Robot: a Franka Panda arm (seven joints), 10 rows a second.
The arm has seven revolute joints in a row. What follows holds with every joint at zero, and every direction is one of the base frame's. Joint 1 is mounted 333 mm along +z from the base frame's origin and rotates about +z. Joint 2 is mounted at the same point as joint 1 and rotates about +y. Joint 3 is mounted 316 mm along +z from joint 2 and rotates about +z. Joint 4 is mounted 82.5 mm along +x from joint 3 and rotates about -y. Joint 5 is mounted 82.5 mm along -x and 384 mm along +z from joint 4 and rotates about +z. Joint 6 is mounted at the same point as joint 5 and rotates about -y. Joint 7 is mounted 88 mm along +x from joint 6 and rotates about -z. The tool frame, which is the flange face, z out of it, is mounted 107 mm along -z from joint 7; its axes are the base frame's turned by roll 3.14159, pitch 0 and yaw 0 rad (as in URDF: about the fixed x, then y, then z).
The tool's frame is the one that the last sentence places.
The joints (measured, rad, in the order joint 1, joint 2, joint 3, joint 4, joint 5, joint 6, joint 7), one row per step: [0.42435, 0.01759, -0.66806, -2.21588, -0.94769, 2.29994, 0.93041]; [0.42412, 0.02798, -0.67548, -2.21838, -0.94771, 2.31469, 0.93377]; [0.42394, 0.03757, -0.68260, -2.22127, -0.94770, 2.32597, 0.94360]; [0.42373, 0.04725, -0.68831, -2.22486, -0.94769, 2.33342, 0.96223]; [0.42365, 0.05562, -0.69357, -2.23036, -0.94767, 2.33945, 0.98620]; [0.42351, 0.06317, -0.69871, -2.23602, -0.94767, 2.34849, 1.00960]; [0.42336, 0.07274, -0.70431, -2.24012, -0.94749, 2.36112, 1.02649]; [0.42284, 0.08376, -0.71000, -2.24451, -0.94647, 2.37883, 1.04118]
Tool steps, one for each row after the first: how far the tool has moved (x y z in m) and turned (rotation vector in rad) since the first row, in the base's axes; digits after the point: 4 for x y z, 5 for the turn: [0.0000, -0.0023, -0.0047, 0.00160, -0.00041, -0.00062]; [-0.0004, -0.0047, -0.0093, 0.00311, -0.00310, -0.00804]; [-0.0013, -0.0067, -0.0145, 0.00428, -0.00824, -0.02317]; [-0.0028, -0.0084, -0.0200, 0.00639, -0.01531, -0.04274]; [-0.0041, -0.0099, -0.0250, 0.00984, -0.02462, -0.05997]; [-0.0048, -0.0113, -0.0300, 0.01287, -0.03180, -0.07065]; [-0.0053, -0.0125, -0.0354, 0.01775, -0.03953, -0.07760]
